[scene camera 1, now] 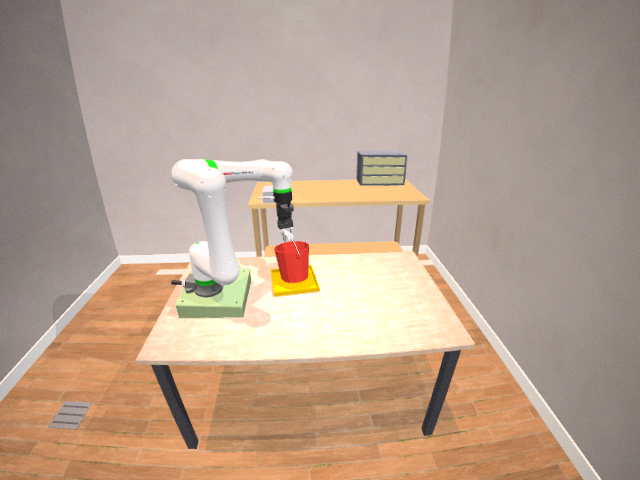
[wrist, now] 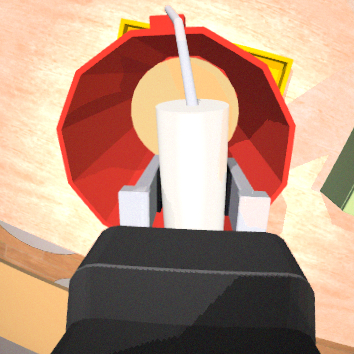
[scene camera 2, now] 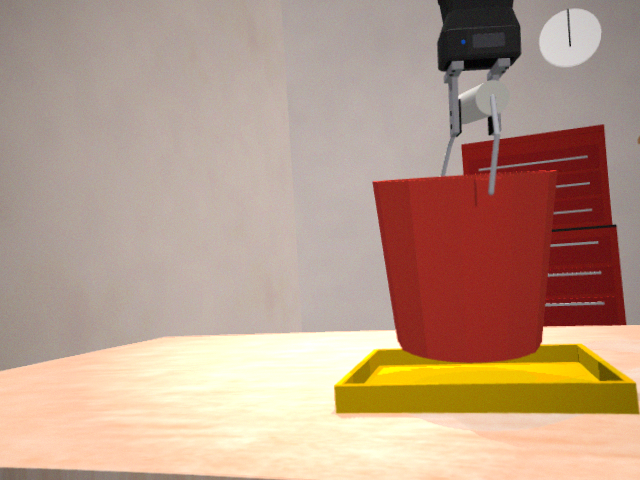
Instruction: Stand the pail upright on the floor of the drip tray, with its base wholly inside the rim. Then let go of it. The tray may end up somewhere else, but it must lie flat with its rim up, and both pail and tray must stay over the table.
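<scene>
The red pail hangs nearly upright, with a slight lean, over the yellow drip tray. The tray lies flat on the table, rim up. In scene camera 2 the pail's base shows towards the tray's far side and looks slightly above its floor; any contact is hard to tell. In the wrist view, tray corners stick out past the pail at the top. My gripper is shut on the white grip of the pail's wire handle, above the pail.
The arm's green base block stands left of the tray on the table. A wooden bench with a drawer box stands behind. A red cabinet stands beyond the table in scene camera 2.
</scene>
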